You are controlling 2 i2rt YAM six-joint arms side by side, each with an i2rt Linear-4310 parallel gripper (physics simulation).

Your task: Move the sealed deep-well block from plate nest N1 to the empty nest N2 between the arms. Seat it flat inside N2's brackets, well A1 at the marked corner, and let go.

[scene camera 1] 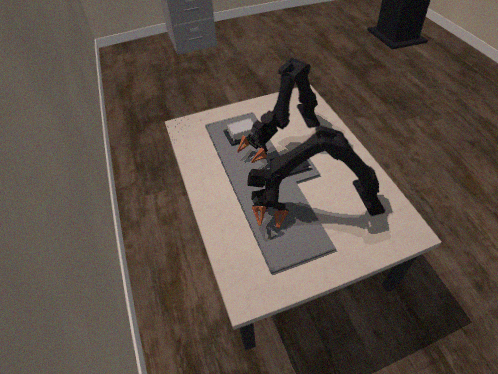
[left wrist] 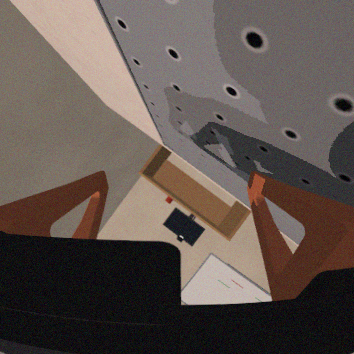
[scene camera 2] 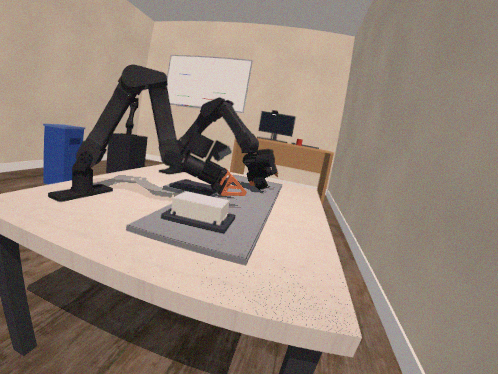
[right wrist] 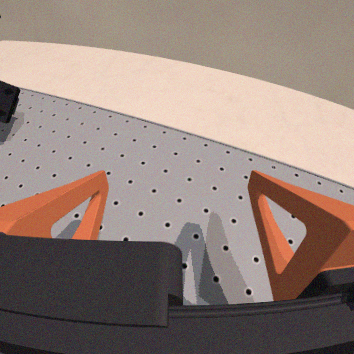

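Seen in the pictures: left gripper, fingertip midpoint: (scene camera 1: 269,227) (left wrist: 177,178) (scene camera 2: 268,180); right gripper, fingertip midpoint: (scene camera 1: 244,157) (scene camera 2: 243,190) (right wrist: 177,178); left arm's base, link origin: (scene camera 1: 368,197) (scene camera 2: 175,171); right arm's base, link origin: (scene camera 1: 308,115) (scene camera 2: 82,193).
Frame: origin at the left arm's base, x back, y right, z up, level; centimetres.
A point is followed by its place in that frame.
The white deep-well block (scene camera 1: 241,128) {x -45.9, y 52.3, z 6.7 cm} (scene camera 2: 200,207) {x -47.3, y 57.9, z 5.8 cm} sits in the dark nest N1 (scene camera 2: 192,223) {x -46.7, y 59.8, z 2.1 cm}, near one end of the grey perforated plate. Nest N2 (scene camera 1: 303,170) {x -23.5, y 20.8, z 2.1 cm} (scene camera 2: 190,187) {x -28.5, y 31.2, z 2.5 cm} is a low dark base on the plate's side extension, partly hidden by the arms; its marked corner cannot be made out. My right gripper (scene camera 1: 247,156) {x -48.8, y 32.4, z 6.2 cm} (right wrist: 177,178) {x -48.8, y 32.4, z 6.2 cm} is open and empty, low over the plate, apart from the block and beside it on the side away from the plate's near end in scene camera 2. My left gripper (scene camera 1: 270,226) {x -47.5, y -7.0, z 4.7 cm} (left wrist: 177,178) {x -47.5, y -7.0, z 4.7 cm} is open and empty over the plate's other half.
The grey plate (scene camera 1: 305,245) {x -35.3, y -16.9, z 1.3 cm} (scene camera 2: 250,240) {x -60.7, y 57.7, z 1.3 cm} (right wrist: 150,175) {x -50.8, y 28.4, z 1.3 cm} lies along the table (scene camera 1: 215,260) {x -71.0, y -13.9, z 0.0 cm} (scene camera 2: 310,280) {x -75.6, y 65.4, z 0.0 cm}. The left forearm (scene camera 1: 300,155) {x -32.5, y 4.3, z 30.0 cm} passes close to N2 in scene camera 1. A dark part (right wrist: 7,102) {x -48.3, y 11.1, z 5.6 cm} shows at the left edge of the right wrist view. A wall stands beyond the table.
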